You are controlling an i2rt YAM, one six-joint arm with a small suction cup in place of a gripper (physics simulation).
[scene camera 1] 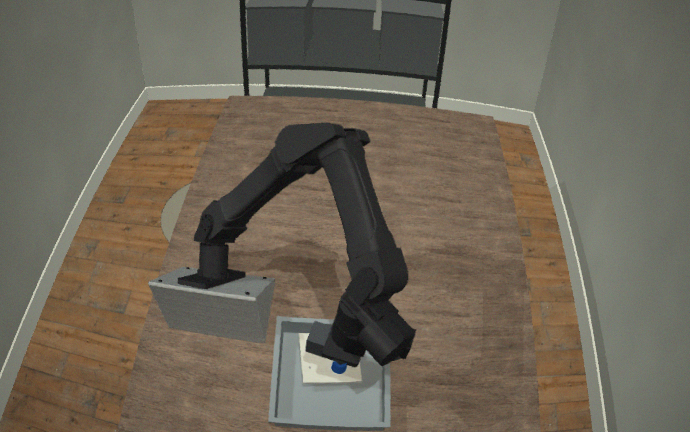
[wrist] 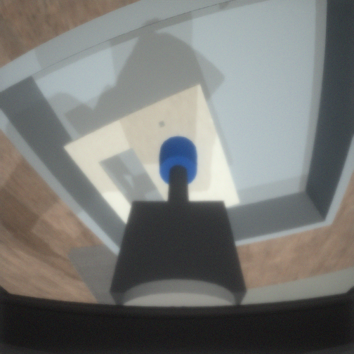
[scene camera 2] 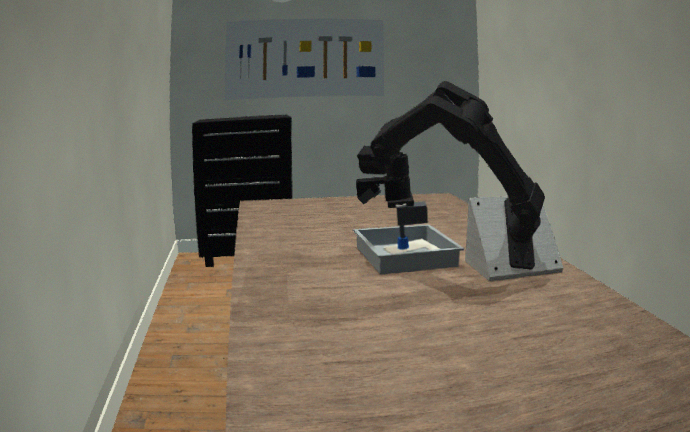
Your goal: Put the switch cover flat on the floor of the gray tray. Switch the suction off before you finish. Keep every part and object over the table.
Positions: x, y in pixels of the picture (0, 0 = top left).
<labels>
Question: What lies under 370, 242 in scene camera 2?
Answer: A gray tray.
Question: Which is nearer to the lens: the switch cover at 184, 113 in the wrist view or the gray tray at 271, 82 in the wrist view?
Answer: The switch cover.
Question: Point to my suction cup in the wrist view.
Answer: At 175, 150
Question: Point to a switch cover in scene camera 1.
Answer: At 320, 372
</labels>
